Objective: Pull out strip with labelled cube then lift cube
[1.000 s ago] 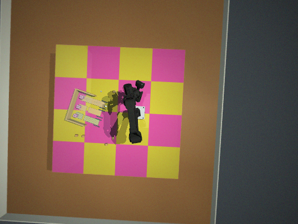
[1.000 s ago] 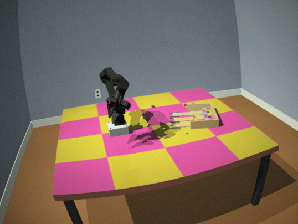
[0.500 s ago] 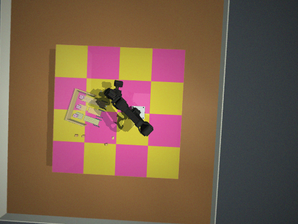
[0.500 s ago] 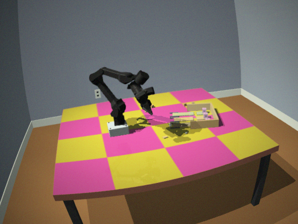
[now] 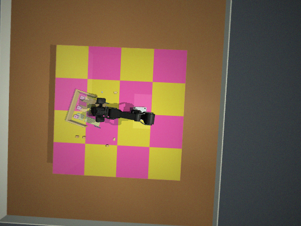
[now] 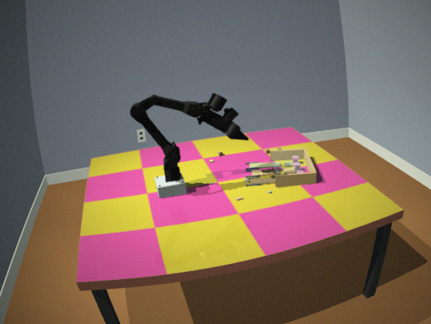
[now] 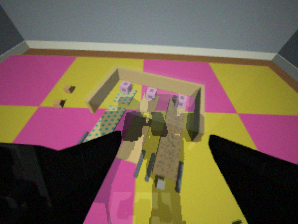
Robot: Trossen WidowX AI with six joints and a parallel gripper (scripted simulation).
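The grey peg lies 60 mm ahead of my gripper tip, 160 mm to the right of it and 200 mm below it.
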